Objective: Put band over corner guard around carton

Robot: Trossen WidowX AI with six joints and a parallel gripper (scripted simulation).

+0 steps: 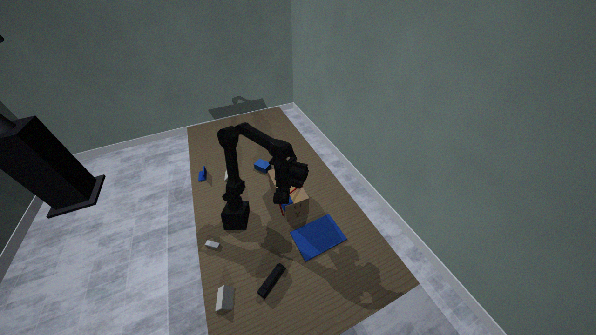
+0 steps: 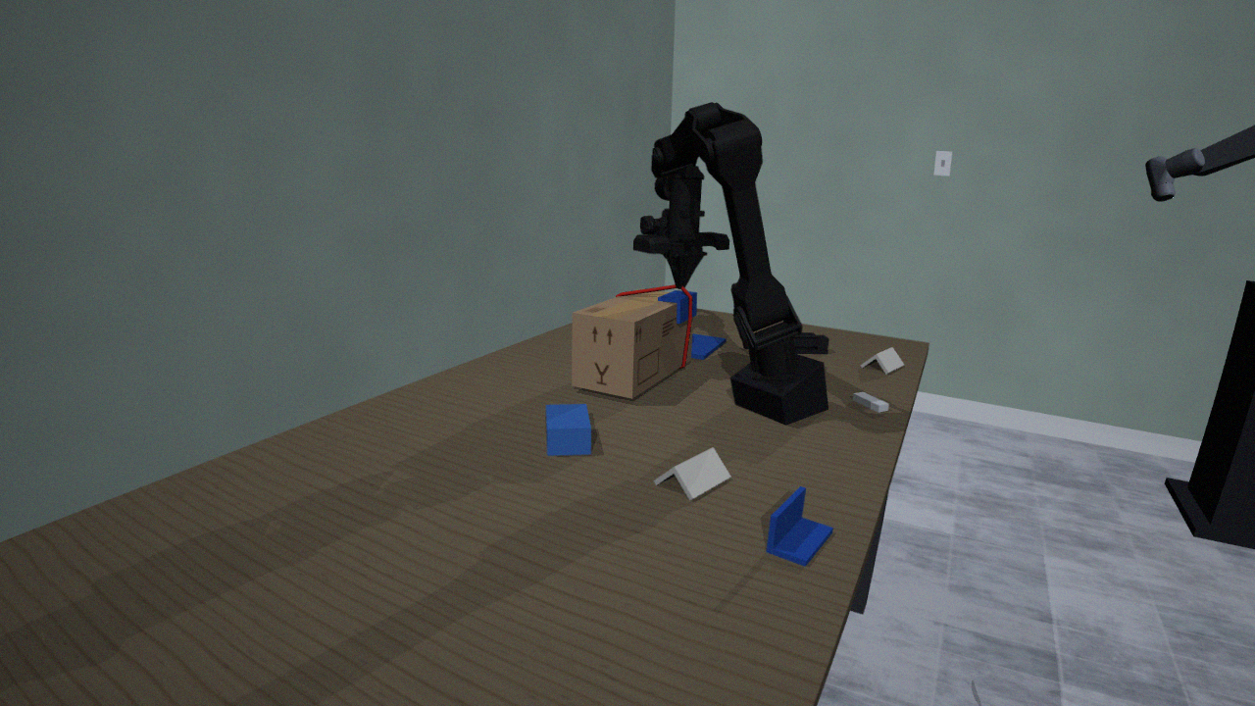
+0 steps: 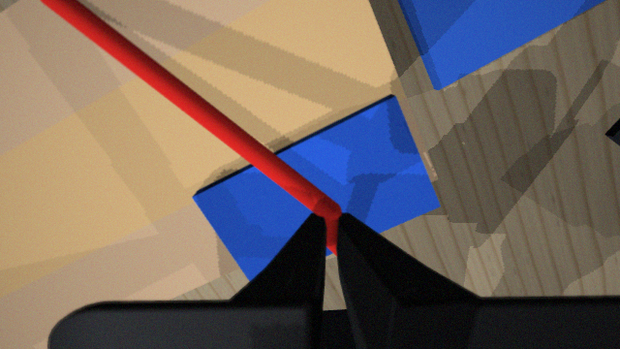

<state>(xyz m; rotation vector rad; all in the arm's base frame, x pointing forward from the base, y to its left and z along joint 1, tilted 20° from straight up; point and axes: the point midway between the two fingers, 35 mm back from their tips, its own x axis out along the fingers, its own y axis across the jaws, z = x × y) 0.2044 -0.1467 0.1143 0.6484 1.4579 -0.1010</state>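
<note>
Now: the cardboard carton 50 mm ahead of my hand, 80 mm to the left of it and 120 mm below it. The rest, counted from my hand: blue block: 10 mm behind, 380 mm to the left, 180 mm below; then flat blue mat: 100 mm ahead, 160 mm to the right, 190 mm below.
</note>
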